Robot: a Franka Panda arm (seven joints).
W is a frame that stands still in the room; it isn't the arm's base.
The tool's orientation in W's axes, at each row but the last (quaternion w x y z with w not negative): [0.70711 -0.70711 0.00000 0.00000]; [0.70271 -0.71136 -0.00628 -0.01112]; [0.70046 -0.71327 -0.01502 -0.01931]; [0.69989 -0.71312 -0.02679 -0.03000]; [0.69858 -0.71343 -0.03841 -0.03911]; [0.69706 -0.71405 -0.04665 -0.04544]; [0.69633 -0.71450 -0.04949 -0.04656]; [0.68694 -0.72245 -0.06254 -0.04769]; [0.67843 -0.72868 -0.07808 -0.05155]
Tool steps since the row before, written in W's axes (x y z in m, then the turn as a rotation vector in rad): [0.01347 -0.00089 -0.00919 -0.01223 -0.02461 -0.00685]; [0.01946 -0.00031 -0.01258 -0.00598 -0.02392 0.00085]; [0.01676 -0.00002 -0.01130 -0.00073 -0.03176 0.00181]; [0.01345 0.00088 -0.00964 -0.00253 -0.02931 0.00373]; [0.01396 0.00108 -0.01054 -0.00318 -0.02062 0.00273]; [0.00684 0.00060 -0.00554 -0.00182 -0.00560 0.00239]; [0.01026 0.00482 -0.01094 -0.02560 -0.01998 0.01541]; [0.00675 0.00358 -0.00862 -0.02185 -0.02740 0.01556]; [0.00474 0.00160 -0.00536 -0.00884 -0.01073 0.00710]
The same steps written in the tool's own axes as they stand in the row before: [0.01347 0.00919 -0.00089 -0.01223 0.00685 -0.02461]; [0.01915 0.01306 -0.00002 -0.00580 -0.00070 -0.02397]; [0.01619 0.01210 0.00029 -0.00046 -0.00126 -0.03179]; [0.01263 0.01067 0.00113 -0.00211 -0.00337 -0.02939]; [0.01272 0.01198 0.00133 -0.00287 -0.00263 -0.02068]; [0.00606 0.00637 0.00073 -0.00151 -0.00247 -0.00566]; [0.00871 0.01210 0.00508 -0.02339 -0.01823 -0.02031]; [0.00542 0.00938 0.00391 -0.01985 -0.01743 -0.02779]; [0.00376 0.00602 0.00185 -0.00787 -0.00787 -0.01095]
